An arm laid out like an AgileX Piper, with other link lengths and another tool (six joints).
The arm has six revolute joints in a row. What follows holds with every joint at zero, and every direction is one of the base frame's. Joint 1 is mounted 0.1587 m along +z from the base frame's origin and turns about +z. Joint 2 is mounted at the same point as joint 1 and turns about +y. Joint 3 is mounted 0.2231 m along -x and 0.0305 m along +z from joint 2 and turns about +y. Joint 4 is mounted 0.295 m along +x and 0.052 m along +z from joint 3 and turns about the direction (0.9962, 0, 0.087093). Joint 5 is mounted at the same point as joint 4 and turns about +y. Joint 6 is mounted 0.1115 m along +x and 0.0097 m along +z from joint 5 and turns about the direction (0.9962, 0, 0.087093). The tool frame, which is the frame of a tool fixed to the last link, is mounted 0.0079 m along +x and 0.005 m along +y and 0.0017 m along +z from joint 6; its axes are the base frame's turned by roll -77.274, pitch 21.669 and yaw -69.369 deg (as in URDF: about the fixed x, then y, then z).
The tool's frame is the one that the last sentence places.
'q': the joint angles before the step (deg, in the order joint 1, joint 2, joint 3, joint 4, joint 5, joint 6). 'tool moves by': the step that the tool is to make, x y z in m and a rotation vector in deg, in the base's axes. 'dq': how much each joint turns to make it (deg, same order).
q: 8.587, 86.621, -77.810, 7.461, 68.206, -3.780
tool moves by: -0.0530, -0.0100, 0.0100, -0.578, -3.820, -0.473
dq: 0.131, -15.536, 13.379, -1.312, -1.600, 0.511
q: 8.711, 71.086, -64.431, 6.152, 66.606, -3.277
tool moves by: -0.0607, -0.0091, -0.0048, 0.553, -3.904, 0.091
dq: 0.063, -18.352, 15.131, 0.000, -0.714, -0.115
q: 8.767, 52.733, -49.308, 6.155, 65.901, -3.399
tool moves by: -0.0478, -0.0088, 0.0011, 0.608, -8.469, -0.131
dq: -0.019, -18.643, 11.229, -0.669, -1.049, -0.064
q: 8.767, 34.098, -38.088, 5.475, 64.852, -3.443
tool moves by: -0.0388, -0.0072, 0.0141, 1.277, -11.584, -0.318
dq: 0.019, -17.643, 6.158, -0.659, -0.175, 0.201
